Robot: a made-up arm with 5 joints.
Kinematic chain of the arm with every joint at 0, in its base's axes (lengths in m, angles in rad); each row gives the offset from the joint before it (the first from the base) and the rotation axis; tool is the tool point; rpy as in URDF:
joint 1: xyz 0 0 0.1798 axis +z
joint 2: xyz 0 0 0 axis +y
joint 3: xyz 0.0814 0 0.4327 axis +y
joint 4: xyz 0.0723 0 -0.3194 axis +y
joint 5: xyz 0.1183 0 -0.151 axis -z
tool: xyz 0 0 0 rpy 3.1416 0 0
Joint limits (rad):
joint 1: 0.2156..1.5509
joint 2: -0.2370..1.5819
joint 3: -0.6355..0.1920
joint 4: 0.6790..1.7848
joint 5: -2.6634..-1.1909
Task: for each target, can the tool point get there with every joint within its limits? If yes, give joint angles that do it. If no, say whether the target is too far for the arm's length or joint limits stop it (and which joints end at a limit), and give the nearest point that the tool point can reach.
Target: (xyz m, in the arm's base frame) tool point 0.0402 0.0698 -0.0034
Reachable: yes | joints 1.0479 0.8032 -0.1046 0.7636 -2.4865
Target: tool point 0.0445 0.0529 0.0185
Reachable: yes | joints 0.8721 0.9182 -0.2415 1.2122 -1.9625
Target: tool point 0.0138 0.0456 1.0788
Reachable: no: joint limits stop it (at a limit: joint 3, joint 4) | nearest point 0.0017 0.0056 0.2893 | short by 0.791 m
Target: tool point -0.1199 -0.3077 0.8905
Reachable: no: joint limits stop it (at a limit: joint 3, joint 4) | nearest point -0.0168 -0.0430 0.2792 | short by 0.674 m
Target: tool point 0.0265 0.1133 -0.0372
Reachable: yes | joints 1.3414 1.0239 -0.4410 1.3009 -1.9664
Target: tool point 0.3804 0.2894 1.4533
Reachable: no: too far | nearest point 0.3293 0.2505 0.3441 | short by 1.111 m
